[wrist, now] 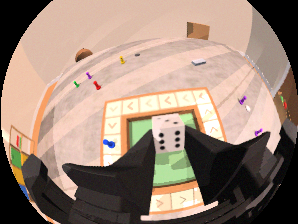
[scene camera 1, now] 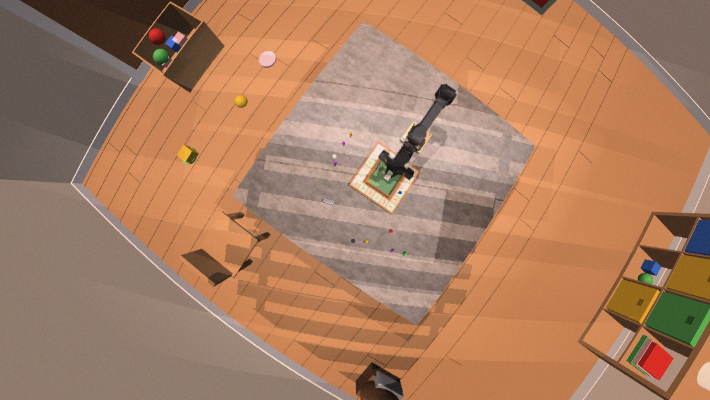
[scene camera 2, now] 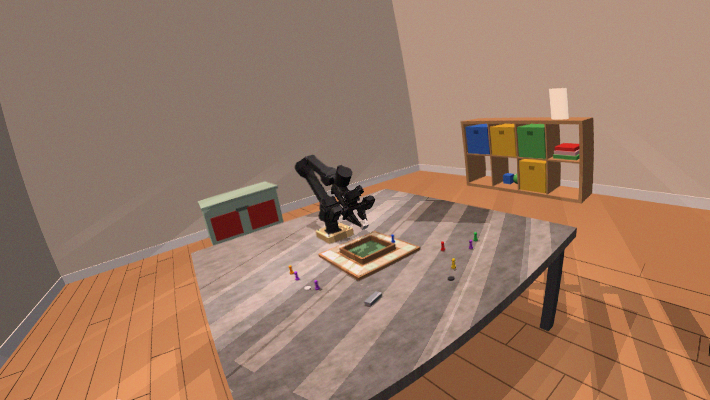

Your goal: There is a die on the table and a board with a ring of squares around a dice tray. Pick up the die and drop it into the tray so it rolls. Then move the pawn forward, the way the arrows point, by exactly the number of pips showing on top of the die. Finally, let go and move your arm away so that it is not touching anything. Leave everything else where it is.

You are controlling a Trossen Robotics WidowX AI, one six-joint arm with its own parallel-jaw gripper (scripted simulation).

Labels:
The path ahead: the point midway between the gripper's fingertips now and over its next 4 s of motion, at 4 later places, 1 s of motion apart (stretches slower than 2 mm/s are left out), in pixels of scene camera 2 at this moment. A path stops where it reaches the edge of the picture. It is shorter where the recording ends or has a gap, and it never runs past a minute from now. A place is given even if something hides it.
The gripper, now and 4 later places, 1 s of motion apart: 364, 225; 363, 225; 392, 228; 393, 239; 389, 213

